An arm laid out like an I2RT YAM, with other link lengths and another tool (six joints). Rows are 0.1 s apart.
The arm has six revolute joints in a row. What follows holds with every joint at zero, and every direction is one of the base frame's.
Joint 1 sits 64.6 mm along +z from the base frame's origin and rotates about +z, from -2.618 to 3.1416 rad.
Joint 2 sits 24 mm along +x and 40.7 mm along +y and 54.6 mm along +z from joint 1 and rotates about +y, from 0 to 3.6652 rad.
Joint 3 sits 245.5 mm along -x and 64 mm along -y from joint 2 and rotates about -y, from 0 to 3.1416 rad.
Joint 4 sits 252.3 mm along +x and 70.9 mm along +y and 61.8 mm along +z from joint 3 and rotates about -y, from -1.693 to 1.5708 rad.
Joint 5 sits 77.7 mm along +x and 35.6 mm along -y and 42.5 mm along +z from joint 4 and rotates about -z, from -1.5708 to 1.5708 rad.
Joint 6 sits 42 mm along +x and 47.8 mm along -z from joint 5 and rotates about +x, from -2.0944 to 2.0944 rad.
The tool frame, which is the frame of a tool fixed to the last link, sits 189 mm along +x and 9 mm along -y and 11 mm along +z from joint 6; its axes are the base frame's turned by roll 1.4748, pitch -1.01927 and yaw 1.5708 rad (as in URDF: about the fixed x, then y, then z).
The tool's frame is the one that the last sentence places.
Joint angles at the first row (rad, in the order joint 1, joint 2, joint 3, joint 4, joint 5, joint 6):
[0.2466, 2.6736, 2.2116, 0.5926, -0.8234, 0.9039]
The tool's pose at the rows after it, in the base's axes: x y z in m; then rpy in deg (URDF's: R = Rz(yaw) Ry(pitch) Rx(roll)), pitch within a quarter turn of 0, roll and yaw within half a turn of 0:
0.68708, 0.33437, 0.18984, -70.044, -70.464, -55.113
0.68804, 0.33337, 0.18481, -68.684, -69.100, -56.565
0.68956, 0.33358, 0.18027, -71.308, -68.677, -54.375
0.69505, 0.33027, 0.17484, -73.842, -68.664, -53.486
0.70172, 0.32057, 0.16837, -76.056, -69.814, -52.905
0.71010, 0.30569, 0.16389, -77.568, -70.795, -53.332
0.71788, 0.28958, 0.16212, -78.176, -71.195, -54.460
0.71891, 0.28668, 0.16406, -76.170, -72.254, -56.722
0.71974, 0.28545, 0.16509, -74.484, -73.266, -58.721
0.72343, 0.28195, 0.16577, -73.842, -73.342, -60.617
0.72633, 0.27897, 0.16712, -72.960, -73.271, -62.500
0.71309, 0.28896, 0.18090, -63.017, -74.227, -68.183
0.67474, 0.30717, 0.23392, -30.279, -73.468, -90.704
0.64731, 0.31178, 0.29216, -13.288, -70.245, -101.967
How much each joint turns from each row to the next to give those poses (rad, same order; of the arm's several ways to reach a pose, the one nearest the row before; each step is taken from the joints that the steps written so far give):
[-0.0118, 0.0572, 0.0000, 0.1313, 0.0381, 0.1034]
[0.0004, 0.0221, 0.0000, 0.0450, 0.0088, 0.0336]
[0.0011, 0.0004, 0.0000, -0.0179, 0.0057, -0.0004]
[-0.0004, 0.0000, 0.0000, -0.0252, 0.0237, -0.0149]
[-0.0122, 0.0000, -0.0001, -0.0282, 0.0095, -0.0351]
[-0.0190, 0.0000, 0.0001, -0.0199, 0.0103, -0.0282]
[-0.0210, 0.0000, 0.0000, -0.0080, 0.0076, -0.0119]
[-0.0038, 0.0000, 0.0000, 0.0065, 0.0008, -0.0167]
[-0.0008, 0.0000, 0.0000, 0.0026, 0.0042, -0.0183]
[0.0000, 0.0000, 0.0000, 0.0008, 0.0221, -0.0043]
[0.0000, 0.0000, 0.0000, 0.0038, 0.0183, 0.0001]
[-0.0004, 0.0000, 0.0023, 0.0553, -0.0675, 0.0099]
[0.0004, -0.0027, 0.0305, 0.1885, -0.1446, 0.0881]
[0.0000, -0.0225, 0.0614, 0.1060, -0.0610, 0.1079]

